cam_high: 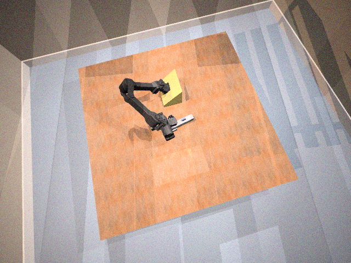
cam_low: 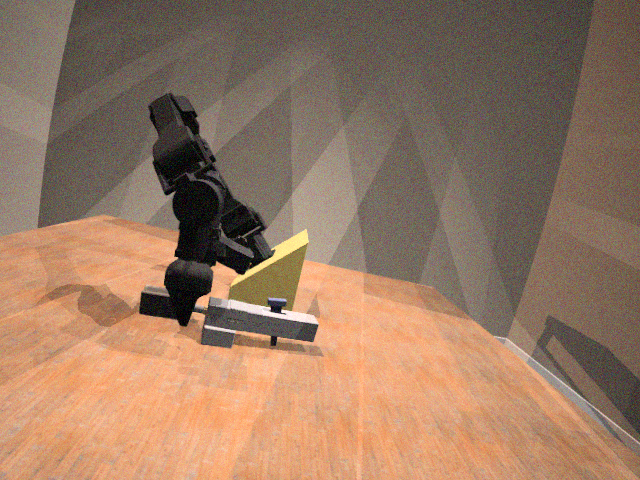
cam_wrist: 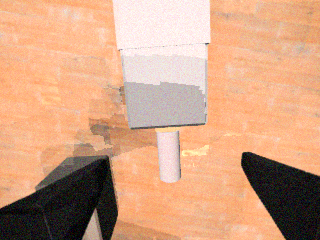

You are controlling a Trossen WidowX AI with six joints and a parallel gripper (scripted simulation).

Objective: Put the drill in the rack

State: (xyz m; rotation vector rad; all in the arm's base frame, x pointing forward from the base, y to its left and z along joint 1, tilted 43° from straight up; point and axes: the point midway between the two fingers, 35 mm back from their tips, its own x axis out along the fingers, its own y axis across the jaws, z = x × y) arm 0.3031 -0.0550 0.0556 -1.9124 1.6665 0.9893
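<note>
The drill is 60 mm to the left of my gripper tip, 20 mm behind it and 10 mm above it. From my gripper tip the other things lie so: blue key: 140 mm to the left, 40 mm behind, 10 mm above; grey housing: 110 mm to the left, 30 mm behind; dark grey rack: 70 mm to the right, 60 mm behind, 20 mm below.
</note>
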